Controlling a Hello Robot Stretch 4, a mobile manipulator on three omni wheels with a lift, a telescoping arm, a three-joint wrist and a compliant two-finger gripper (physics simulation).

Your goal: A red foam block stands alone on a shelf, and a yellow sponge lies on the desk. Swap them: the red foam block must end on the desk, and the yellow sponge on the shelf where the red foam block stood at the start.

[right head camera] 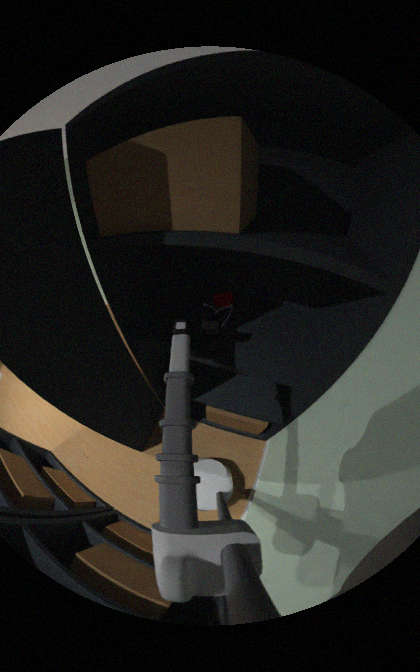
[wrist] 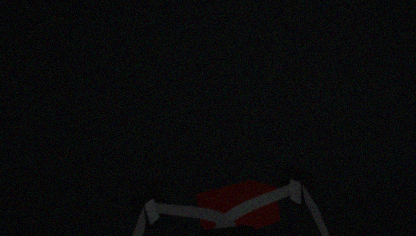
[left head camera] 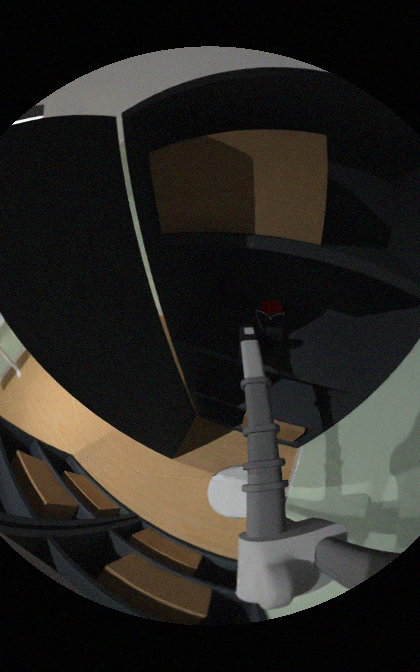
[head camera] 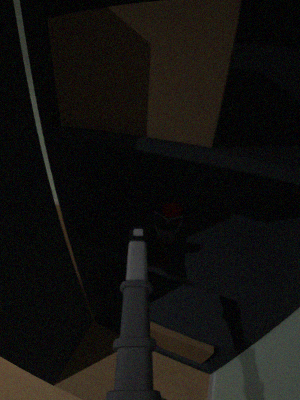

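The red foam block is inside a very dark shelf compartment, just beyond the fingers in the head views. In the wrist view it shows low in the frame, partly hidden behind the pale finger strips. My gripper is open, with its fingertips wide apart on either side of the block's outline; there are dark gaps between the block and both tips. It is too dark to tell the exact depth between them. The yellow sponge does not show in these views.
A large brown box stands on the shelf board above the block. A tall dark panel is at left. A white rounded object is below the arm.
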